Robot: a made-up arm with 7 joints.
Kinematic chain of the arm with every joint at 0, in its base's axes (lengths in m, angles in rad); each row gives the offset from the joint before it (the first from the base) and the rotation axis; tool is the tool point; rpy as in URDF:
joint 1: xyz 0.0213 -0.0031 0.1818 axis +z
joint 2: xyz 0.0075 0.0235 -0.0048 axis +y
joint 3: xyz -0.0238 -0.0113 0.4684 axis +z
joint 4: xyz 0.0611 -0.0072 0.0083 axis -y
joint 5: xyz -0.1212 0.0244 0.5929 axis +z
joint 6: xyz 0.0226 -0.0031 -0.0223 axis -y
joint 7: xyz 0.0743 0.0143 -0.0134 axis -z
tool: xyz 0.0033 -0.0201 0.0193 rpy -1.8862 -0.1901 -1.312
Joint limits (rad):
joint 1: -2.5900..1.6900
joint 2: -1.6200..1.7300
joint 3: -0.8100..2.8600
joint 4: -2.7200..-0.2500
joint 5: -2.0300..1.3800
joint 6: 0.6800..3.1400
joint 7: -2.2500..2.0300
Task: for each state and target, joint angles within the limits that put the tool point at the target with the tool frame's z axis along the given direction. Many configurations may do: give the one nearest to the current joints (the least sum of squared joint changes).
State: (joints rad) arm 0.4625 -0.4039 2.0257 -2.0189 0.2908 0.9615 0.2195
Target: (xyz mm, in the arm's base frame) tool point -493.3 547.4 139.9 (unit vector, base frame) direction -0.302 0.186 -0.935
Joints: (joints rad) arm 0.0650 -0.6730 2.1071 -2.0151 0.6289 1.2839 -0.1613
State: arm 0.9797 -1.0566 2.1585 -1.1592 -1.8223 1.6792 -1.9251
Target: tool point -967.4 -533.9 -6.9 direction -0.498 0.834 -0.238
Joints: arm 0.7347 -1.4773 2.3211 -0.6466 -1.8536 1.7566 -1.0639
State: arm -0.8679 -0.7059 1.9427 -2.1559 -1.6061 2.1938 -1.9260
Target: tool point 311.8 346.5 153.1 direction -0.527 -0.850 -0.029
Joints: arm -0.5164 -0.7970 1.3513 -2.6970 -1.1979 1.9221 -2.0150
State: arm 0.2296 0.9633 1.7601 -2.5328 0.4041 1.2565 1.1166
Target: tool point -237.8 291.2 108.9 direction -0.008 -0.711 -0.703
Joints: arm 0.6508 1.0494 1.3465 -2.7200 0.1545 1.0425 0.8940
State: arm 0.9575 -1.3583 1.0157 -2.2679 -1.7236 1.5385 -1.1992
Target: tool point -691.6 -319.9 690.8 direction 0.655 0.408 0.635
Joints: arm 1.0938 -1.5868 0.7334 -1.5694 -2.0300 1.4170 -1.1096
